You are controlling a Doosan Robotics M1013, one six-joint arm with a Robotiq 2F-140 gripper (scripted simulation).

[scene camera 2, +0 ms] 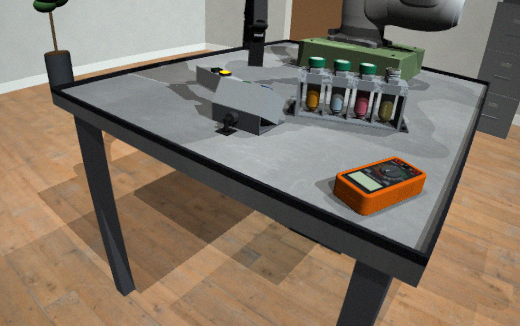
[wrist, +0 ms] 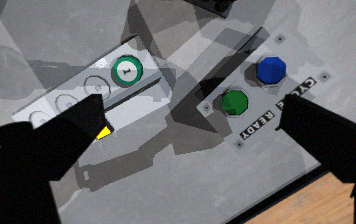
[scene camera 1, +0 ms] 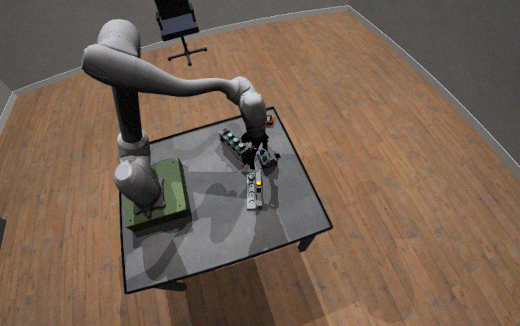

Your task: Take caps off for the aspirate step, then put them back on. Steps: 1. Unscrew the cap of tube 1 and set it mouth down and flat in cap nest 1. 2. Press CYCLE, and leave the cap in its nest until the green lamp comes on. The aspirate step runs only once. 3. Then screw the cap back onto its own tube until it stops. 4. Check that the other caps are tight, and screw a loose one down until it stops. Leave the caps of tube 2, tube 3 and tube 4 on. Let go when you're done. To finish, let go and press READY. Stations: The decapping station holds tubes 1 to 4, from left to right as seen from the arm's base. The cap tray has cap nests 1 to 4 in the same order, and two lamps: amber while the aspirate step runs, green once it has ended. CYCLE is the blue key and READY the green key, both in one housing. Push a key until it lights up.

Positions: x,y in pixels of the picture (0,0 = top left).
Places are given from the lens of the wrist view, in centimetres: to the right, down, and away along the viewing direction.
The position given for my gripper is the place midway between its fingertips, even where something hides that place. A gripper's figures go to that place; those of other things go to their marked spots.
my gripper (wrist: 192,110): 1, 0, 15
grey key housing (wrist: 307,75): 12, -3, 18
